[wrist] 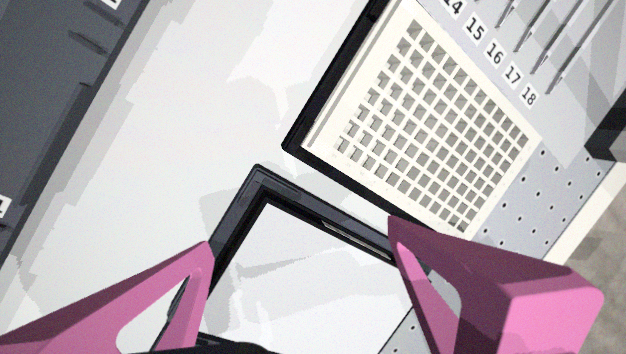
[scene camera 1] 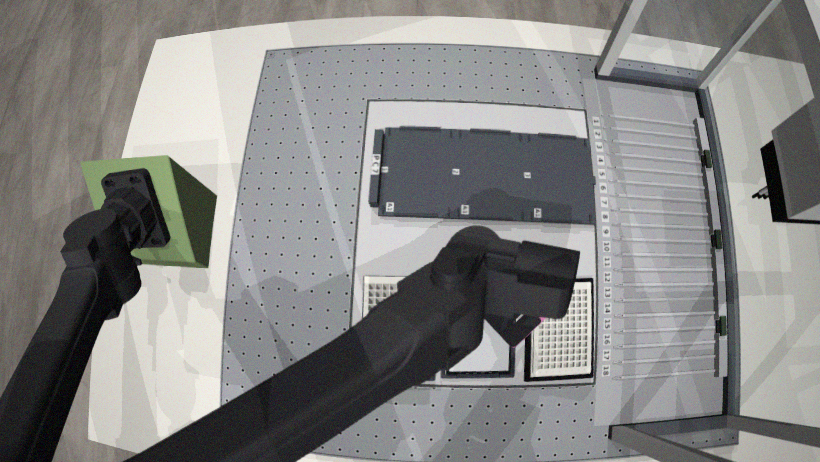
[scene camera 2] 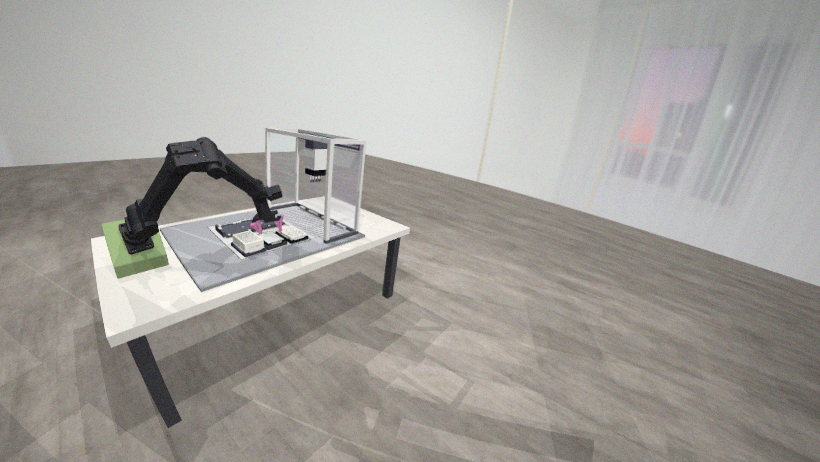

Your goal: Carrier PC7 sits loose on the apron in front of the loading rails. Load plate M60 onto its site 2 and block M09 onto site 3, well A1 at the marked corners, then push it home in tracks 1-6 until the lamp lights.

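Carrier PC7, a long dark tray, lies flat on the white apron. Its site numbers 1, 2 and 3 and its A1 corner marks show, and the sites are bare. A white gridded plate sits in a black holder at the right; I cannot read its label. A tall white gridded block stands at the left, partly hidden by the arm in scene camera 1. My gripper is open and empty above the middle holder, its pink fingertips spread wide.
The middle holder is a dark frame with plain white inside. The loading rails, numbered 1-18, lie right of the apron. A glass-sided frame with an overhead pipetting head stands over them. The green arm base is far left.
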